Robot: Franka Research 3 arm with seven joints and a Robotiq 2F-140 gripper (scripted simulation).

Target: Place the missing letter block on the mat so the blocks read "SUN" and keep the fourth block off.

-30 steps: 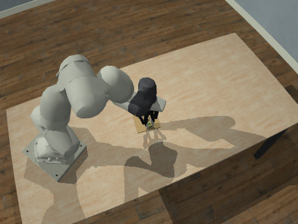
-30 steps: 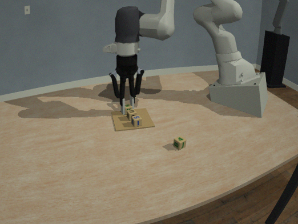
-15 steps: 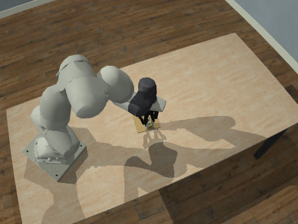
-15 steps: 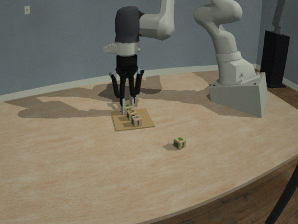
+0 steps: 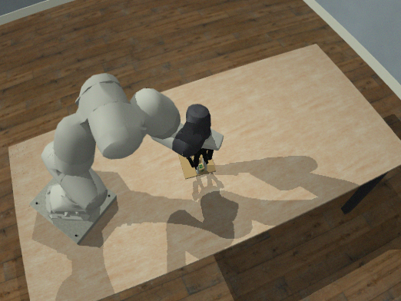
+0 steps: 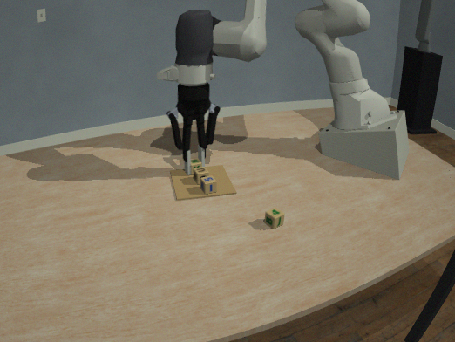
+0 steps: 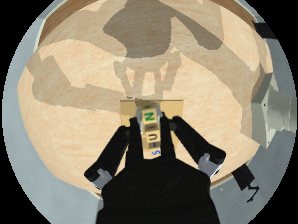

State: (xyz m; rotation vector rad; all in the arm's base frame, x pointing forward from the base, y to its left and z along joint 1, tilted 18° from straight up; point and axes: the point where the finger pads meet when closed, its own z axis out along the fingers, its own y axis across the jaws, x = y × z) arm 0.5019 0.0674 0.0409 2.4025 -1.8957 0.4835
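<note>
My gripper is now 20 mm above the N block. Also, from my hand: U block 10 mm behind, 50 mm to the left, 20 mm below; mat 10 mm behind, 50 mm to the left, 40 mm below.
</note>
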